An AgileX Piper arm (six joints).
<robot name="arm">
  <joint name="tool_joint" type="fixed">
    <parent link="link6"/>
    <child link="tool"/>
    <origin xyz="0 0 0" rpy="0 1.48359 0"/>
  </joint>
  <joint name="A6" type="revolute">
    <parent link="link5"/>
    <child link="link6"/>
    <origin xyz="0.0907 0 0.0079"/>
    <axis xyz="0.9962 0 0.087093"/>
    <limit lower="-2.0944" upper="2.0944"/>
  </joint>
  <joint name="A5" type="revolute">
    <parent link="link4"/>
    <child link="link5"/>
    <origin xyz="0 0 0"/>
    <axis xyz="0 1 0"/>
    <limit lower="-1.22" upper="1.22"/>
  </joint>
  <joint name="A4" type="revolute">
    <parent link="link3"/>
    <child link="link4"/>
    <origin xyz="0.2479 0 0.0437"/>
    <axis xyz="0.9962 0 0.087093"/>
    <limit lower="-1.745" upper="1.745"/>
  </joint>
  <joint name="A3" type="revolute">
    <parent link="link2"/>
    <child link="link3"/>
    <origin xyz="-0.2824 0 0.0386"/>
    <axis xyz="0 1 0"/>
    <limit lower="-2.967" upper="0"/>
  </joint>
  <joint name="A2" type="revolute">
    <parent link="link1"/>
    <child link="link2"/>
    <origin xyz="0 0 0"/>
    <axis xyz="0 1 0"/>
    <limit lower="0" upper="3.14"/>
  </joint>
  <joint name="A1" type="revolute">
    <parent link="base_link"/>
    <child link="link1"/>
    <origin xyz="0 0 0.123"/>
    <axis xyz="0 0 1"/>
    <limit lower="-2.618" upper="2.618"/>
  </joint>
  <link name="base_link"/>
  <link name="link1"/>
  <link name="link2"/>
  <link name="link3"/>
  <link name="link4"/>
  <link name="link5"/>
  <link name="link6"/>
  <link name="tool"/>
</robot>
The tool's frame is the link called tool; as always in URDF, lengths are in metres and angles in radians.
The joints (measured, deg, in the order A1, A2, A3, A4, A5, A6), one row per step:
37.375, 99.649, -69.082, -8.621, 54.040, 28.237
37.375, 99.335, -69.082, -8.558, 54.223, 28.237
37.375, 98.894, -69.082, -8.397, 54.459, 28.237
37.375, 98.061, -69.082, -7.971, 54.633, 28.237
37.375, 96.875, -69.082, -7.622, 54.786, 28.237
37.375, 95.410, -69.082, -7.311, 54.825, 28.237
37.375, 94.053, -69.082, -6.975, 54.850, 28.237
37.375, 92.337, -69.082, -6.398, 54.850, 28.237
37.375, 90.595, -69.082, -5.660, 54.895, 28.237
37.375, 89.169, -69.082, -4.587, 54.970, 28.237
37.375, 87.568, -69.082, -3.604, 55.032, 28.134
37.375, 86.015, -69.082, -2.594, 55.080, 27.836
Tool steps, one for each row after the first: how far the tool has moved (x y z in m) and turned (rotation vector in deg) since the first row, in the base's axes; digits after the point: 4 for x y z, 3 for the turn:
-0.0007, -0.0005, 0.0018, 0.117, -0.078, -0.052
-0.0017, -0.0010, 0.0043, 0.347, -0.164, -0.151
-0.0034, -0.0017, 0.0090, 1.048, -0.459, -0.350
-0.0056, -0.0028, 0.0158, 1.925, -1.090, -0.505
-0.0083, -0.0043, 0.0242, 3.022, -2.047, -0.621
-0.0109, -0.0058, 0.0319, 4.082, -2.913, -0.739
-0.0145, -0.0076, 0.0415, 5.559, -3.943, -0.928
-0.0186, -0.0095, 0.0511, 7.147, -4.863, -1.163
-0.0225, -0.0108, 0.0588, 8.778, -5.314, -1.504
-0.0268, -0.0125, 0.0673, 10.437, -5.967, -1.681
-0.0313, -0.0142, 0.0756, 12.047, -6.596, -1.654

